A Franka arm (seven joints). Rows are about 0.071 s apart.
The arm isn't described. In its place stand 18 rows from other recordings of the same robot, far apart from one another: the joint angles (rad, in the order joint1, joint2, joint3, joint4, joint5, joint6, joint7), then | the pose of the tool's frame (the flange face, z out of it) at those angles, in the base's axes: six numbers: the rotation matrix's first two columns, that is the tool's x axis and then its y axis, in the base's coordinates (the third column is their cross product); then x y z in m.
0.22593 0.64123 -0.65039 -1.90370 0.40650 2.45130 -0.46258 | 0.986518, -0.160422, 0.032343, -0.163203, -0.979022, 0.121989, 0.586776, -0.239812, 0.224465
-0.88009 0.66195 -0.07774 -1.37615 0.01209 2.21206 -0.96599 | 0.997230, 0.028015, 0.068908, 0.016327, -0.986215, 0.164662, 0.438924, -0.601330, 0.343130
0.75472 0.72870 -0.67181 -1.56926 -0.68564 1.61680 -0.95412 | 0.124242, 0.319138, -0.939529, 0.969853, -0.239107, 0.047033, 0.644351, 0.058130, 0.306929
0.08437 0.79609 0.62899 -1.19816 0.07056 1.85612 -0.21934 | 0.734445, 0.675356, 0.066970, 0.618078, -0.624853, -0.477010, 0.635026, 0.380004, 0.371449
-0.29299 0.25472 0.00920 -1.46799 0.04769 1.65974 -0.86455 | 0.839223, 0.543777, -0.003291, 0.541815, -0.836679, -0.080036, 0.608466, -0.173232, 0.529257
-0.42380 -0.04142 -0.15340 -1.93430 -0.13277 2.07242 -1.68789 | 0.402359, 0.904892, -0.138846, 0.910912, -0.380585, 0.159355, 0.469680, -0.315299, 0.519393
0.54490 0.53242 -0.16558 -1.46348 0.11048 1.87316 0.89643 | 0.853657, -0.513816, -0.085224, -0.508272, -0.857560, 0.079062, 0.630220, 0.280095, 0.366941
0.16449 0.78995 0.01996 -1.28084 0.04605 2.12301 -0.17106 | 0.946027, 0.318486, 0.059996, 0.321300, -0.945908, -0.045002, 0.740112, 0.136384, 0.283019
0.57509 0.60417 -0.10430 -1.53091 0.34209 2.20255 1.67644 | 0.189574, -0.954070, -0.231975, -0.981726, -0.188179, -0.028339, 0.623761, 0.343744, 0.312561
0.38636 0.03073 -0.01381 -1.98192 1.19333 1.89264 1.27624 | 0.050656, -0.450933, -0.891119, -0.979720, -0.195635, 0.043305, 0.505032, 0.270966, 0.481945
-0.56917 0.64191 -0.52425 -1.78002 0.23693 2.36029 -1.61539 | 0.894443, 0.426493, -0.134446, 0.434550, -0.899919, 0.036229, 0.332623, -0.570768, 0.238276
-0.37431 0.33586 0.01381 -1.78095 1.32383 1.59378 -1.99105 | 0.183370, 0.174321, 0.967465, 0.952624, -0.274443, -0.131107, 0.613030, -0.123207, 0.406846
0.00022 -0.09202 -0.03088 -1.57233 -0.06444 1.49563 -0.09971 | 0.997903, 0.064070, 0.009238, 0.063371, -0.996029, 0.062531, 0.517217, -0.024042, 0.666656
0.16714 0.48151 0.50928 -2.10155 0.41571 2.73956 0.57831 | 0.938335, -0.299094, -0.173409, -0.344724, -0.847606, -0.403398, 0.481516, 0.358063, 0.230196
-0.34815 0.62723 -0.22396 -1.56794 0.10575 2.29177 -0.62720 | 0.996941, 0.041707, 0.066103, 0.034811, -0.994151, 0.102238, 0.611447, -0.361958, 0.293504
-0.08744 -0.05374 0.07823 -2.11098 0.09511 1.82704 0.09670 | 0.963044, -0.130044, -0.235872, -0.147360, -0.987424, -0.057258, 0.504935, 0.003380, 0.422343
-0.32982 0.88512 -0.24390 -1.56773 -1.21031 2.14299 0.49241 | 0.949009, -0.226573, -0.219193, 0.083101, -0.490917, 0.867234, 0.564848, -0.386657, 0.134974
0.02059 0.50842 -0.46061 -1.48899 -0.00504 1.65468 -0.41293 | 0.936206, -0.022547, -0.350729, 0.008811, -0.996121, 0.087557, 0.610130, -0.238150, 0.383398
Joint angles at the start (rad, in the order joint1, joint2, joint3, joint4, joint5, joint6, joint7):
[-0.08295 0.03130 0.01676 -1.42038 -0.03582 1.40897 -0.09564]
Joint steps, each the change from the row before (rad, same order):
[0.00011 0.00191 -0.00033 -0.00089 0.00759 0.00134 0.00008]
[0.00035 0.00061 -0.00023 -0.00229 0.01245 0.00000 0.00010]
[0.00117 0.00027 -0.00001 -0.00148 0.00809 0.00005 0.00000]
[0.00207 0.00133 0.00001 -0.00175 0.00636 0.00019 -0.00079]
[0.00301 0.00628 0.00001 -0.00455 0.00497 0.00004 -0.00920]
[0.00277 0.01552 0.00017 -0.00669 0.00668 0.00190 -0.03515]
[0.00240 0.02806 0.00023 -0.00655 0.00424 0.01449 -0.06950]
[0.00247 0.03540 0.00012 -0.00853 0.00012 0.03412 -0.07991]
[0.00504 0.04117 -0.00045 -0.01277 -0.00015 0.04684 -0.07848]
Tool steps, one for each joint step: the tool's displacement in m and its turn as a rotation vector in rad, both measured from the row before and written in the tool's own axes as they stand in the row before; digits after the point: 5 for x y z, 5 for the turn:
[0.00092 -0.00075 0.00130 0.00761 -0.00074 -0.00101]
[0.00044 -0.00156 0.00135 0.01250 -0.00171 -0.00207]
[0.00030 -0.00159 0.00080 0.00806 -0.00092 -0.00247]
[0.00073 -0.00185 0.00147 0.00644 -0.00228 -0.00390]
[0.00256 -0.00199 0.00540 0.00590 -0.01025 -0.01300]
[0.00601 -0.00168 0.01115 0.00911 -0.01936 -0.03899]
[0.01153 -0.00002 0.01673 0.00794 -0.01906 -0.07234]
[0.01563 0.00235 0.02010 0.00294 -0.00941 -0.08187]
[0.01811 0.00325 0.02470 0.00232 -0.00678 -0.08222]

